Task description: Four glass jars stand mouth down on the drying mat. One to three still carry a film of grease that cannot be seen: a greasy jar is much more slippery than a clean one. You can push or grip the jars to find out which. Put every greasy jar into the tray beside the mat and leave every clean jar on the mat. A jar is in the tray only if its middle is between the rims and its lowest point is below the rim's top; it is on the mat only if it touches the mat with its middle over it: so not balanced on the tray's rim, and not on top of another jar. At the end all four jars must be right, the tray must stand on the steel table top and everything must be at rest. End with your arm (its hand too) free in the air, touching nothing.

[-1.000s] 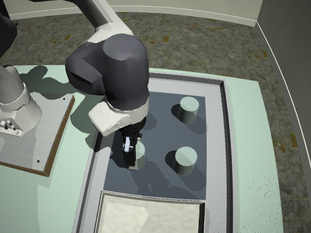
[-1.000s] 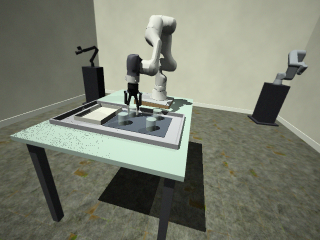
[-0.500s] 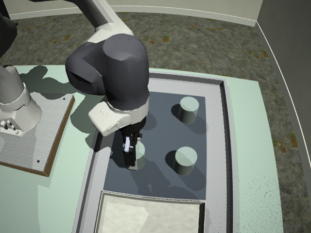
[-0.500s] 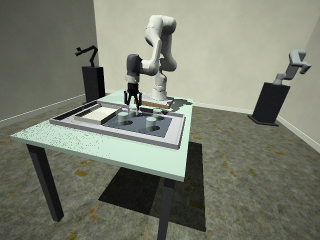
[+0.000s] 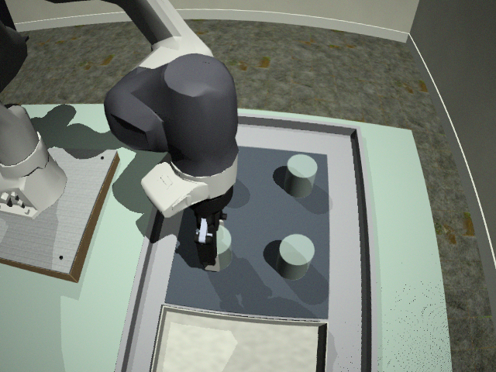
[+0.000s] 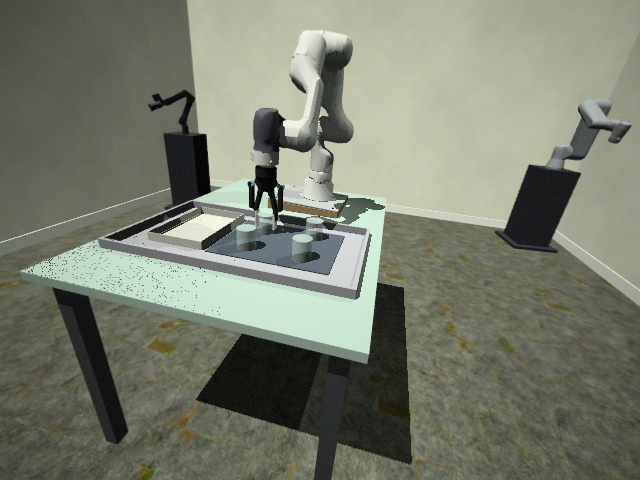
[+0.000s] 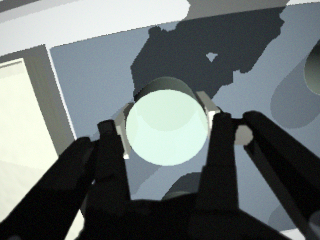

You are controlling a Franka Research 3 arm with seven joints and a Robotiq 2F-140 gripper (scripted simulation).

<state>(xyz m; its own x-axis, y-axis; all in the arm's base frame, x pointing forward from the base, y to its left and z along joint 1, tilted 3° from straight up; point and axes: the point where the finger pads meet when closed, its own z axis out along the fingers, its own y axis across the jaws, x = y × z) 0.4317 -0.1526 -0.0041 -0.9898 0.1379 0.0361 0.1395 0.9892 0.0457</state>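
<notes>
My hand is 4 cm short of the tray, 24 cm to the left of it and 4 cm above it. Also, from my hand: dark drying mat (8 cm ahead, 8 cm to the left, 5 cm below).
</notes>
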